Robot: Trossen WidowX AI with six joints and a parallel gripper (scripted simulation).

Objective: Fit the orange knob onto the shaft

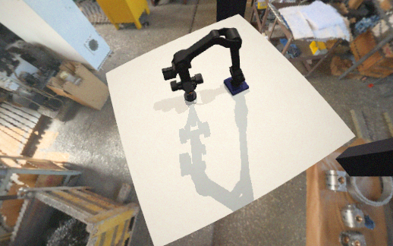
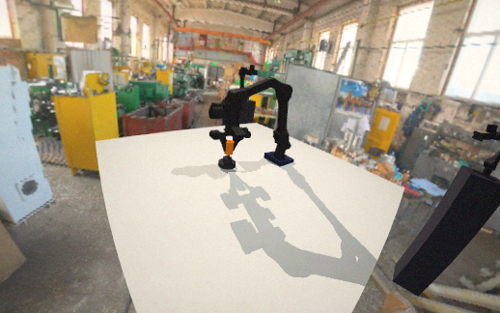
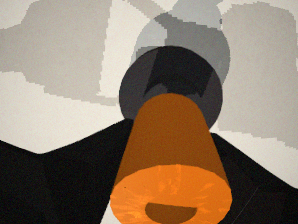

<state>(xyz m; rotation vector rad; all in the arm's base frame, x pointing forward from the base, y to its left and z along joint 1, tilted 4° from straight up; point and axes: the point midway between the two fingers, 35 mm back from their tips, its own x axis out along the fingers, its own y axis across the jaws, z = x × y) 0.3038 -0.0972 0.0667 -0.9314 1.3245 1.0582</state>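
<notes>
Right now the orange knob is 2 cm above my gripper tip. Also, from my gripper tip: pedestal (4 cm below).
</notes>
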